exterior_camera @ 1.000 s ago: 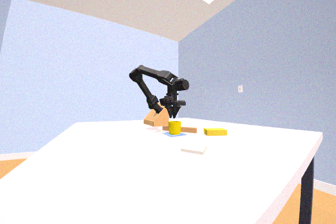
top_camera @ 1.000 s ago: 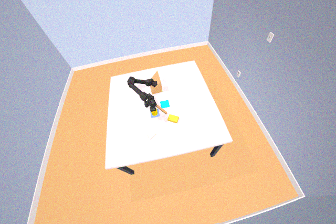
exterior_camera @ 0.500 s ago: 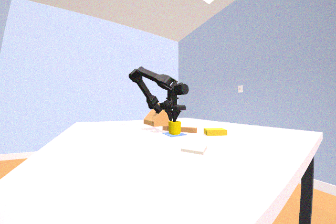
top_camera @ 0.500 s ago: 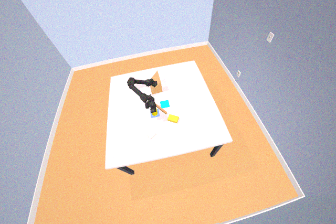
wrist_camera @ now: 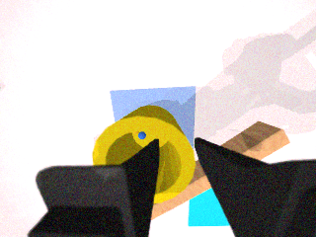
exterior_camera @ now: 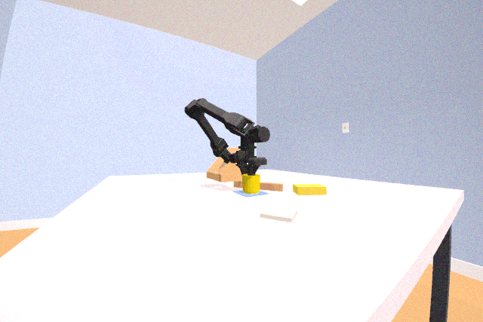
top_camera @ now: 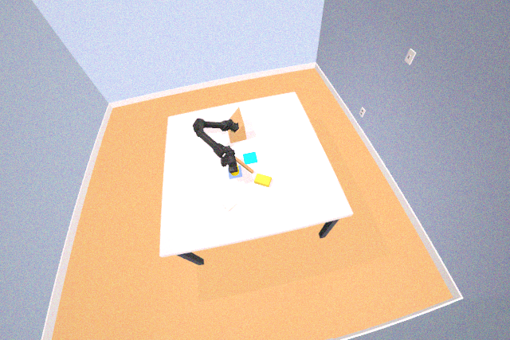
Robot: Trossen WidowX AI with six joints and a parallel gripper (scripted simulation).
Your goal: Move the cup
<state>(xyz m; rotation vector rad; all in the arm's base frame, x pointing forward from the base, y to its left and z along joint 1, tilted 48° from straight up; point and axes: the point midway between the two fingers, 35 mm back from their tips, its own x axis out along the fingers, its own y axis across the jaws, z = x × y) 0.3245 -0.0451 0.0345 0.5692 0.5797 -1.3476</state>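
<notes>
My gripper tip is 5 cm above the blue pad and 2 cm short of it. The rest, counted from my gripper tip: wooden bar (7 cm to the left, 3 cm below, 3 cm behind); then yellow cup (2 cm ahead).
</notes>
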